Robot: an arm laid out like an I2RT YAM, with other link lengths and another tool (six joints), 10 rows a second.
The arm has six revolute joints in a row. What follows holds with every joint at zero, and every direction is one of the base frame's. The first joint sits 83.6 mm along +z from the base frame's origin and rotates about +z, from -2.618 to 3.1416 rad. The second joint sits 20 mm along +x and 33.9 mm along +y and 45.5 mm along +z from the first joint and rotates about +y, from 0 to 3.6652 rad. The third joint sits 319.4 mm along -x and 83.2 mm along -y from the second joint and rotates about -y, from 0 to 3.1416 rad. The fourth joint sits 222.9 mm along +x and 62.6 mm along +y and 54.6 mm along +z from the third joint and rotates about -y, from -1.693 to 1.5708 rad. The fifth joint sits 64.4 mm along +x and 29.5 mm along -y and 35.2 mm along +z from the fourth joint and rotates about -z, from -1.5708 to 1.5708 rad. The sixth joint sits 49.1 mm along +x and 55.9 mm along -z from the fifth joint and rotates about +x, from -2.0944 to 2.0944 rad. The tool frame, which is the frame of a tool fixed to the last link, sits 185 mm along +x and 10 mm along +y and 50 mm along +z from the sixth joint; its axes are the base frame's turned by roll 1.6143, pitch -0.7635 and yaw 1.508 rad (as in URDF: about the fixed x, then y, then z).
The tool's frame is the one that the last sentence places.
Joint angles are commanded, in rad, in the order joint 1, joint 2, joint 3, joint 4, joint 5, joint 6. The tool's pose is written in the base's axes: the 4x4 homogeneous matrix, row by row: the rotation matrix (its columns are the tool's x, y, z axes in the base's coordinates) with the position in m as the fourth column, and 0 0 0 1 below. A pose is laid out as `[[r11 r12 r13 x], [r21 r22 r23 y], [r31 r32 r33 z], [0 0 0 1]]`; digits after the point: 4 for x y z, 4 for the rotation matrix.
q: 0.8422 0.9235 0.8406 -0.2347 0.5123 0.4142
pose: [[0.1036 0.3940 0.9133 0.3133], [0.5825 -0.7683 0.2653 0.1400], [0.8062 0.5045 -0.3091 0.3653], [0 0 0 1]]
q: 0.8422 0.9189 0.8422 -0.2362 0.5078 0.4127
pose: [[0.0989 0.3963 0.9128 0.3122], [0.5805 -0.7680 0.2705 0.1402], [0.8082 0.5031 -0.3060 0.3669], [0 0 0 1]]
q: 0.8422 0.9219 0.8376 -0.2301 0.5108 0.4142
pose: [[0.1014 0.3942 0.9134 0.3130], [0.5805 -0.7691 0.2675 0.1402], [0.8080 0.5031 -0.3067 0.3655], [0 0 0 1]]
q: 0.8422 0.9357 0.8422 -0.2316 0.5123 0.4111
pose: [[0.1064 0.3967 0.9118 0.3153], [0.5894 -0.7637 0.2635 0.1425], [0.8008 0.5093 -0.3151 0.3633], [0 0 0 1]]
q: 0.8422 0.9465 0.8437 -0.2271 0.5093 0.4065
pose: [[0.1060 0.4011 0.9099 0.3169], [0.5955 -0.7584 0.2650 0.1454], [0.7963 0.5137 -0.3193 0.3619], [0 0 0 1]]
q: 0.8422 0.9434 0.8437 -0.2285 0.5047 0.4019
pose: [[0.1016 0.4047 0.9088 0.3159], [0.5976 -0.7551 0.2695 0.1461], [0.7953 0.5158 -0.3186 0.3623], [0 0 0 1]]
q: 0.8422 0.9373 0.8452 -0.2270 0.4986 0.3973
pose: [[0.0926 0.4070 0.9087 0.3145], [0.5952 -0.7543 0.2771 0.1467], [0.7982 0.5153 -0.3121 0.3650], [0 0 0 1]]
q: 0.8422 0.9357 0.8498 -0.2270 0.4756 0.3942
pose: [[0.0793 0.4241 0.9021 0.3126], [0.5919 -0.7482 0.2997 0.1516], [0.8021 0.5102 -0.3104 0.3669], [0 0 0 1]]
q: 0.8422 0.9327 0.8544 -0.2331 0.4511 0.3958
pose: [[0.0699 0.4438 0.8934 0.3100], [0.5875 -0.7421 0.3226 0.1561], [0.8062 0.5023 -0.3126 0.3676], [0 0 0 1]]
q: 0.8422 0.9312 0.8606 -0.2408 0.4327 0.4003
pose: [[0.0651 0.4587 0.8862 0.3080], [0.5824 -0.7386 0.3396 0.1594], [0.8103 0.4940 -0.3152 0.3684], [0 0 0 1]]
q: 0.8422 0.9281 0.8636 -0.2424 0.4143 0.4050
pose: [[0.0581 0.4721 0.8796 0.3060], [0.5742 -0.7366 0.3574 0.1625], [0.8166 0.4843 -0.3139 0.3698], [0 0 0 1]]
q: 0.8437 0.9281 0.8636 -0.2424 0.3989 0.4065
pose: [[0.0524 0.4857 0.8726 0.3043], [0.5715 -0.7311 0.3726 0.1662], [0.8189 0.4791 -0.3159 0.3693], [0 0 0 1]]
